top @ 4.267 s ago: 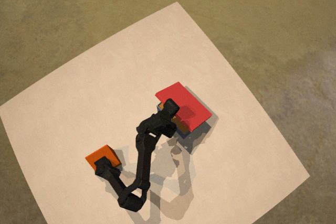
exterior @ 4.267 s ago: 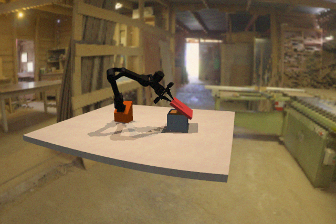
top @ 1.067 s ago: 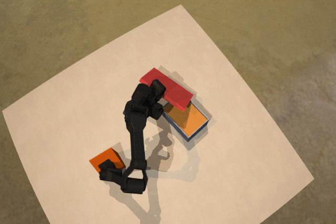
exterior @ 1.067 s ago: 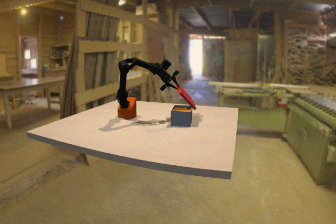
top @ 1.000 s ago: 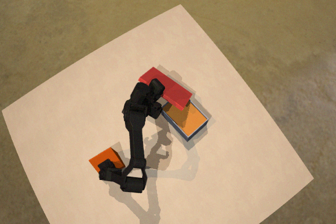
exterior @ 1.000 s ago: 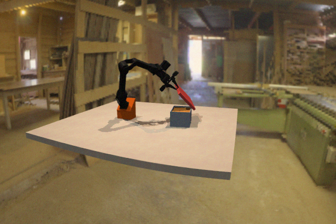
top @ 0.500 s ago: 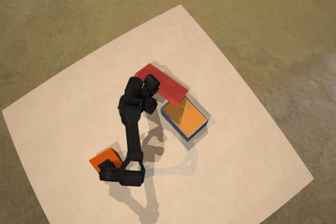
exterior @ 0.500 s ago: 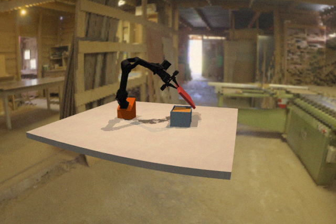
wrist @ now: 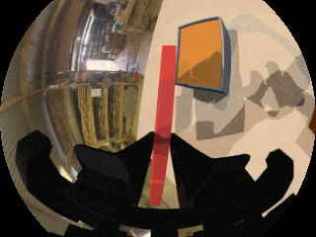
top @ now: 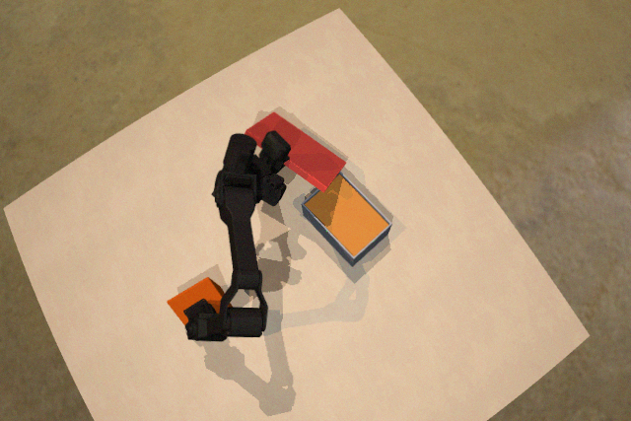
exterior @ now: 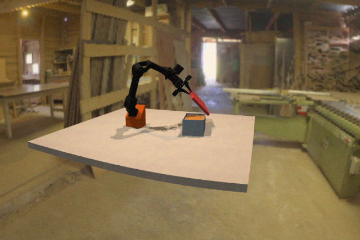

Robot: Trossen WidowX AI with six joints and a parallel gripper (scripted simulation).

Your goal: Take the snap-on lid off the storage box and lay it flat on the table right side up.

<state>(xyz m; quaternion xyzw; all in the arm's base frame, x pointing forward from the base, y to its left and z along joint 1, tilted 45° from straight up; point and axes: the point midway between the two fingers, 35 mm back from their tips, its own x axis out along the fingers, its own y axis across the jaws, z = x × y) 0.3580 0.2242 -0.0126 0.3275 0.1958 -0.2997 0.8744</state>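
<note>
Now: gripper tip 50 mm short of the red lid, 30 mm to the right of it and 60 mm above it. Round my gripper tip: storage box: 70 mm ahead, 160 mm to the right, 180 mm below.
</note>
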